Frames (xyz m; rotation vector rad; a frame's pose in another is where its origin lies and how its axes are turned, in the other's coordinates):
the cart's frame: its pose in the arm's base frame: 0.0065 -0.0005 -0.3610 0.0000 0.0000 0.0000
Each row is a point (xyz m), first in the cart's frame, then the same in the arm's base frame.
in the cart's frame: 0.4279 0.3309 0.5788
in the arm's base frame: 0.4344 0.3304 0.2178
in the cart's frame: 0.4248 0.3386 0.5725
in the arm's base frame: 0.4313 0.3381 0.2115
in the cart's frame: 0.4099 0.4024 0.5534
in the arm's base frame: 0.4164 0.4019 0.1924
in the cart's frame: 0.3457 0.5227 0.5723
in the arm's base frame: 0.3522 0.5222 0.2113
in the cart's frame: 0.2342 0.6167 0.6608
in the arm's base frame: 0.2407 0.6162 0.2998
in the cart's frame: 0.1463 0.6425 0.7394
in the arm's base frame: 0.1528 0.6420 0.3784
